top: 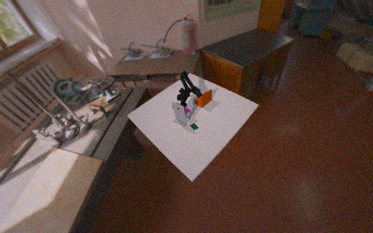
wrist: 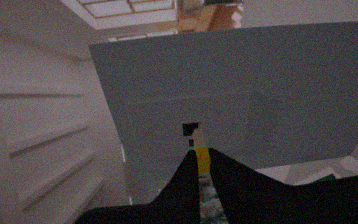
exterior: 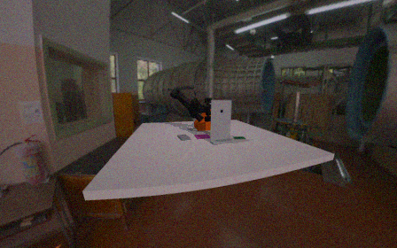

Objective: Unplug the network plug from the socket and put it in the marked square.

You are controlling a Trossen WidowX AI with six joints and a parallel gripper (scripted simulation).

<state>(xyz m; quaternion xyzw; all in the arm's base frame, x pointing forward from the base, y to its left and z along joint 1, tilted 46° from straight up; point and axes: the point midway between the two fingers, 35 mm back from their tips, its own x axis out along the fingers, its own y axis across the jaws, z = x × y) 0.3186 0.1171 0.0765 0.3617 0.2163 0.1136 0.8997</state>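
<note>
My gripper tip is now 80 mm past the magenta square, 80 mm to the left of it and 220 mm above it. The rest, counted from my gripper tip: grey upright panel: 60 mm ahead, 30 mm to the left, 90 mm below; then network plug: 10 mm ahead; then green square: 200 mm to the left, 220 mm below.
</note>
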